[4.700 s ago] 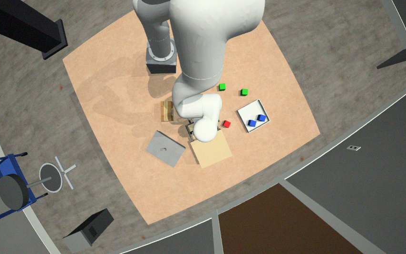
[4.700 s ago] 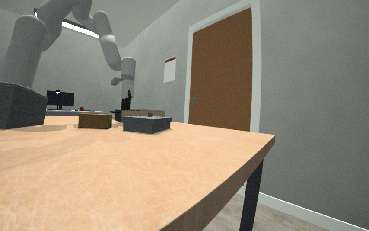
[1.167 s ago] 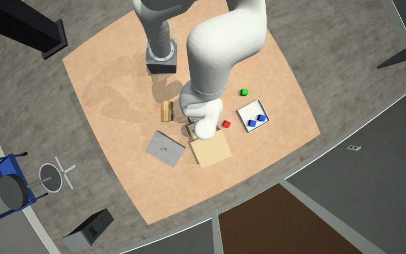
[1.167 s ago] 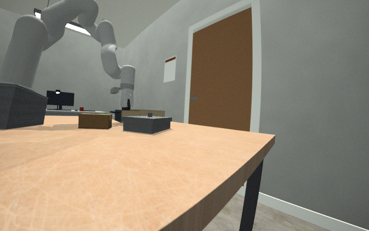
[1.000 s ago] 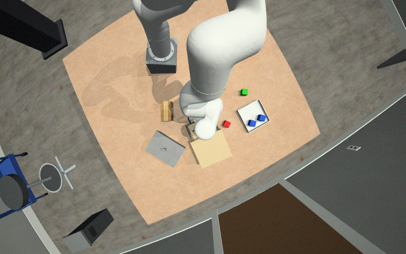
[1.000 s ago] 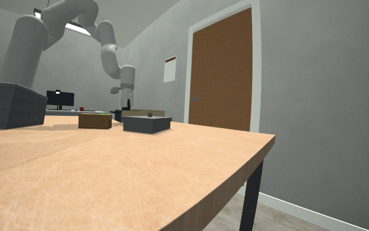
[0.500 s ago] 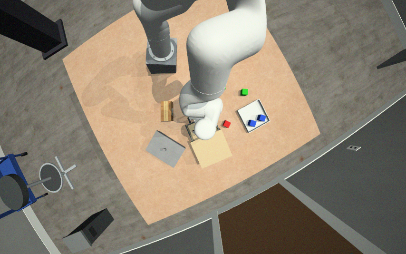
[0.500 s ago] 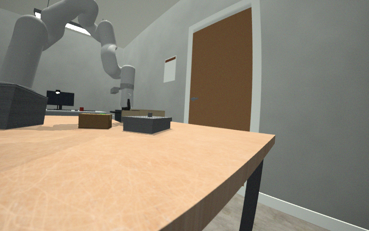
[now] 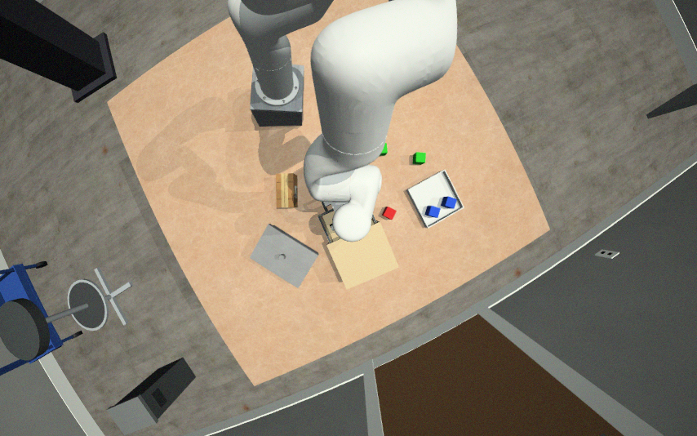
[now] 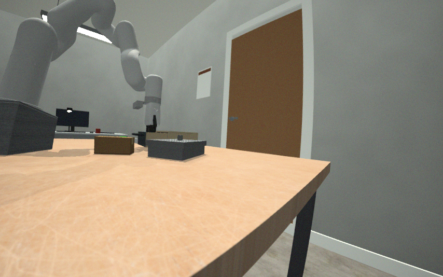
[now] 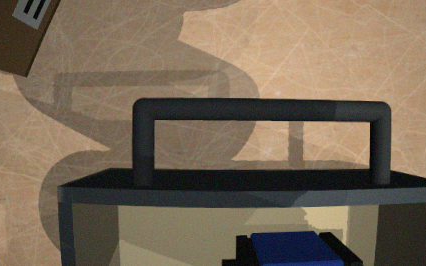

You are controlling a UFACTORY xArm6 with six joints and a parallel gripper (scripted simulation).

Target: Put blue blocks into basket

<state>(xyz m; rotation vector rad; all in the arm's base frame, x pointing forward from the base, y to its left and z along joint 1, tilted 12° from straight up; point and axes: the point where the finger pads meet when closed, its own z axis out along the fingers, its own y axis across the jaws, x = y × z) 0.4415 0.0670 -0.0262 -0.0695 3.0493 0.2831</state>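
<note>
My gripper is now 5 cm short of the white basket, 28 cm to the right of it and 4 cm above it. The rest, counted from my hand: light wooden cabinet: 7 cm ahead, 1 cm to the right, 1 cm below; then small brown box: 15 cm behind, 16 cm to the right, 2 cm below; then red block: 4 cm ahead, 12 cm to the left, 3 cm below.
</note>
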